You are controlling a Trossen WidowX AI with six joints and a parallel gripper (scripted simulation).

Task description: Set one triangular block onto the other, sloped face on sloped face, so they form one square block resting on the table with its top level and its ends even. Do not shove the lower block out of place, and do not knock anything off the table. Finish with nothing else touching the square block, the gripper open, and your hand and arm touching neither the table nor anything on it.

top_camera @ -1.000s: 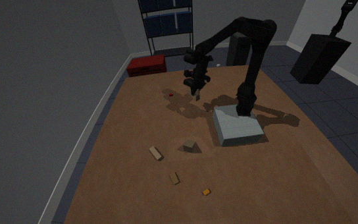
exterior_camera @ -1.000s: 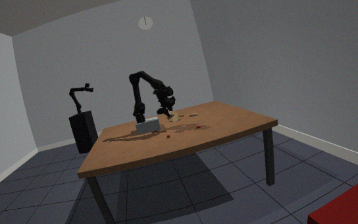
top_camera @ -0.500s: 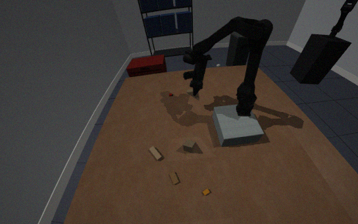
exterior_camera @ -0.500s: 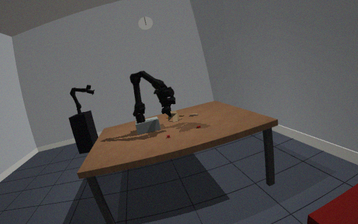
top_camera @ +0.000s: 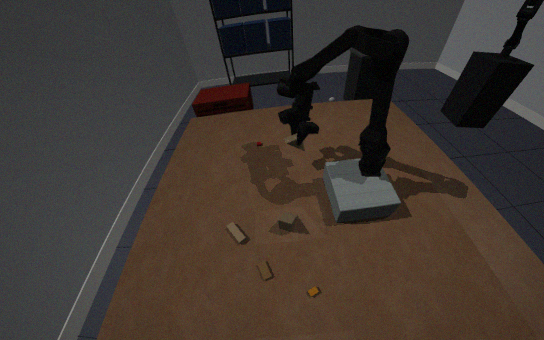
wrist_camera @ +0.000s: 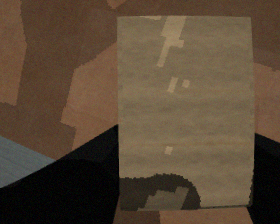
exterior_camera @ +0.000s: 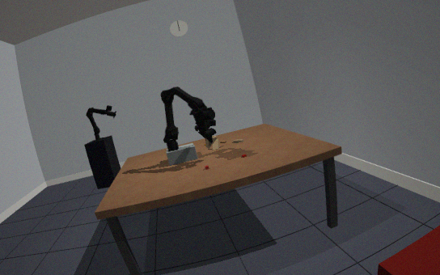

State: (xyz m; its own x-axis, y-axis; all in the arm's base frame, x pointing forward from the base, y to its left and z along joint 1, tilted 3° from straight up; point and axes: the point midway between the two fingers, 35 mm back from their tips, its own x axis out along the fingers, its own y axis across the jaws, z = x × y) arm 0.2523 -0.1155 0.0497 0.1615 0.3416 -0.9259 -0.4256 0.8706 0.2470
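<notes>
Right now my gripper tip is 1 cm below the tan triangular block. Round my gripper tip: small red piece: 18 cm ahead, 11 cm to the right, 10 cm below; then small orange block: 7 cm behind, 47 cm to the left, 10 cm below.
</notes>
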